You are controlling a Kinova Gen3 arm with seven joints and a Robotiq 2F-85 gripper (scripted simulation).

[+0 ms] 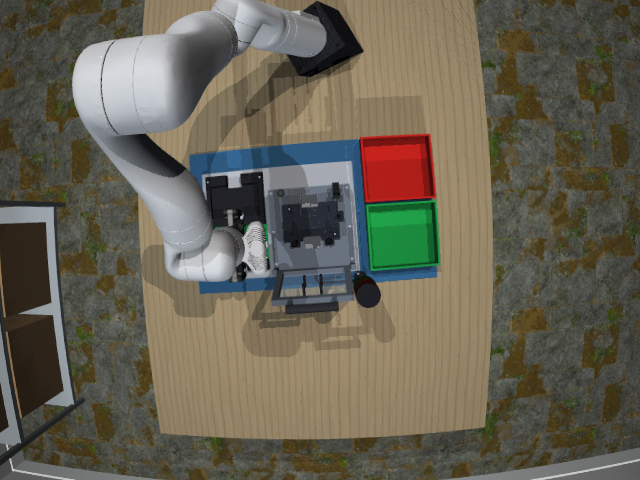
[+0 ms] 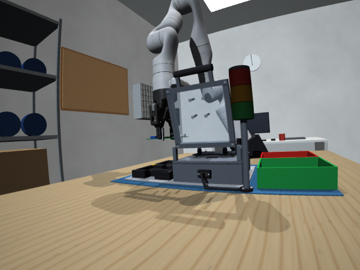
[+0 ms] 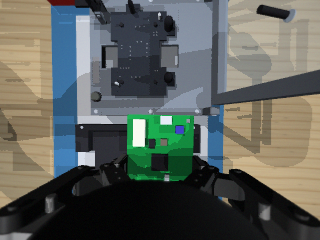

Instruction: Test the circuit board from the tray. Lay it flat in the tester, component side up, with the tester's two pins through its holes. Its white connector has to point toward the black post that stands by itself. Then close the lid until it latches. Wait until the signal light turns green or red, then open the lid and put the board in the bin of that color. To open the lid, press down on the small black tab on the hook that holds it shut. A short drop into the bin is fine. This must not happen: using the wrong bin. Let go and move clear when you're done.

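My hand is 200 mm to the right of the black hook, 100 mm past it and 30 mm above it. Also, from my hand: green circuit board (right at my hand); then clear lid (140 mm to the left, 90 mm ahead, 60 mm above); then green bin (340 mm to the left, 110 mm below, 10 mm ahead).
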